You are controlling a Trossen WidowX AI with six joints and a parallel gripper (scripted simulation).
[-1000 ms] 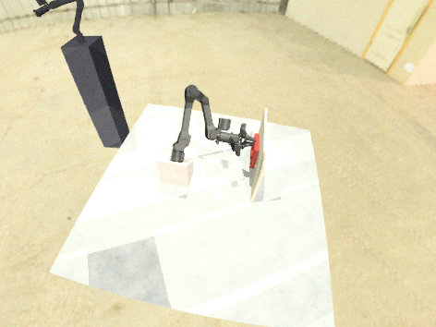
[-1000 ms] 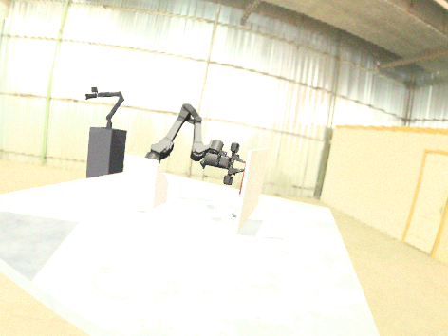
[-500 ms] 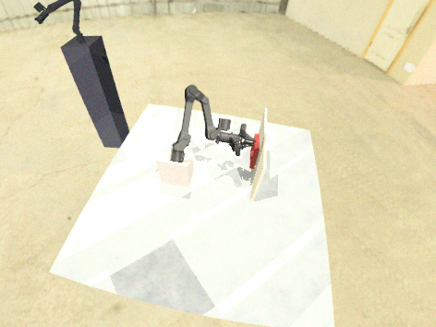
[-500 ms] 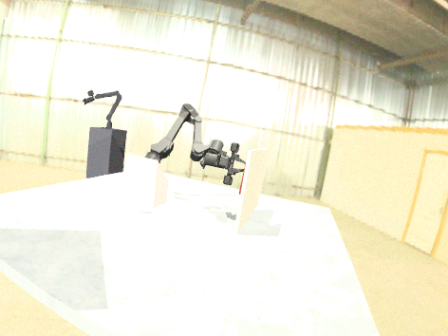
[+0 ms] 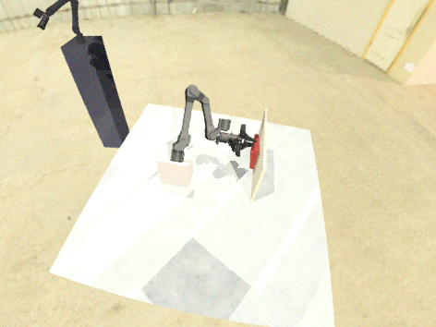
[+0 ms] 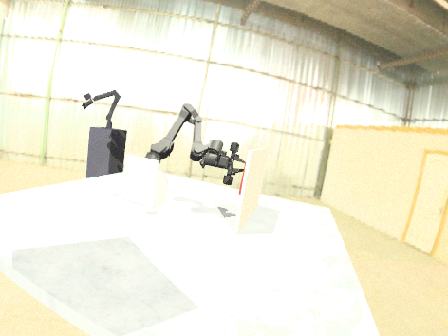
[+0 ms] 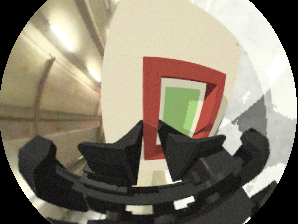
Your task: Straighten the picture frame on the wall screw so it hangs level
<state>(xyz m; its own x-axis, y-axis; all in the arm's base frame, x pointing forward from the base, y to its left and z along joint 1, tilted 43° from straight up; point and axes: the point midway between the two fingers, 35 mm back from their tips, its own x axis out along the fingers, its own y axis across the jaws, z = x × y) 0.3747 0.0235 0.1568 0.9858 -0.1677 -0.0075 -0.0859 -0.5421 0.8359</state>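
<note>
Now: gripper tip 5 cm above the picture frame, 1 cm to the left of it and 1 cm short of it. Round my gripper tip: wall panel 6 cm below, 2 cm ahead, 1 cm to the right.
</note>
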